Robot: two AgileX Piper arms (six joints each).
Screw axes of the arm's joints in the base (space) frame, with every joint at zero. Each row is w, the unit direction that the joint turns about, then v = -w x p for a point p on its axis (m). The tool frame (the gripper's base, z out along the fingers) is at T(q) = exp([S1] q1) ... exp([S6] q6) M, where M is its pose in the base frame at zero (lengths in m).
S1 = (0, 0, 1, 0, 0, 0)
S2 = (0, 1, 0, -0.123, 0, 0)
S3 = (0, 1, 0, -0.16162, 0, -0.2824)
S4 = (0.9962, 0, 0.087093, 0, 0.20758, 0)
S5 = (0, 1, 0, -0.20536, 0, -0.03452)
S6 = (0.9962, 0, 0.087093, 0, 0.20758, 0)
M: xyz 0.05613 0 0.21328 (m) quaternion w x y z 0.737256 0 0.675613 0
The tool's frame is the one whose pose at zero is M.
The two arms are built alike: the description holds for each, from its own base.
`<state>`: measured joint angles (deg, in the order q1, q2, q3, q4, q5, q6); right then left.
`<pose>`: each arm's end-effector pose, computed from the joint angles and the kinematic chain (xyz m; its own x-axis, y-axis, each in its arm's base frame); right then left.
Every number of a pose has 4 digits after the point.
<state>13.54 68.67 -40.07 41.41 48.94 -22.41 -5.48 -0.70 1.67 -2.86 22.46 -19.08</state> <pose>0.1896 0.0923 0.2488 -0.9236 -0.1034 -0.3693 -0.2923 0.8132 0.5033 0.0517 -0.0067 0.1690 -0.3340 -0.3397 -0.8792 -0.0109 0.9341 -0.3568</pose>
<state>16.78 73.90 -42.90 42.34 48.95 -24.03 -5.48 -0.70 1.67 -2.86 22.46 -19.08</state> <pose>0.2023 0.1093 0.2431 -0.9237 -0.1709 -0.3430 -0.3359 0.7920 0.5099 0.0517 -0.0067 0.1690 -0.3340 -0.3397 -0.8792 -0.0109 0.9341 -0.3568</pose>
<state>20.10 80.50 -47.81 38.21 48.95 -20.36 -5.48 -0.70 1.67 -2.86 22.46 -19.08</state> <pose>0.2217 0.1263 0.2353 -0.9299 -0.2259 -0.2903 -0.3452 0.8086 0.4764 0.0517 -0.0067 0.1690 -0.3340 -0.3397 -0.8792 -0.0109 0.9341 -0.3568</pose>
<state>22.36 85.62 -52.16 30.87 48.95 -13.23 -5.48 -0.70 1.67 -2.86 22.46 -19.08</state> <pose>0.2384 0.1362 0.2271 -0.9405 -0.2446 -0.2357 -0.3242 0.8535 0.4079 0.0517 -0.0067 0.1690 -0.3340 -0.3397 -0.8792 -0.0109 0.9341 -0.3568</pose>
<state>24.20 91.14 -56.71 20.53 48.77 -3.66 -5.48 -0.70 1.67 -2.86 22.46 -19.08</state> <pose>0.2585 0.1425 0.2152 -0.9524 -0.2407 -0.1871 -0.2881 0.9113 0.2941 0.0517 -0.0067 0.1690 -0.3340 -0.3397 -0.8792 -0.0109 0.9341 -0.3568</pose>
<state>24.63 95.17 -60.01 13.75 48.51 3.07 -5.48 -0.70 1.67 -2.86 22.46 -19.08</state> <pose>0.2756 0.1442 0.2063 -0.9628 -0.2112 -0.1687 -0.2450 0.9454 0.2148 0.0517 -0.0067 0.1690 -0.3340 -0.3397 -0.8792 -0.0109 0.9341 -0.3568</pose>
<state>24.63 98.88 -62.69 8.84 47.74 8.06 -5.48 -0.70 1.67 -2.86 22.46 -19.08</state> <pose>0.2916 0.1451 0.1964 -0.9698 -0.1797 -0.1649 -0.2055 0.9661 0.1561 0.0517 -0.0067 0.1690 -0.3340 -0.3397 -0.8792 -0.0109 0.9341 -0.3568</pose>
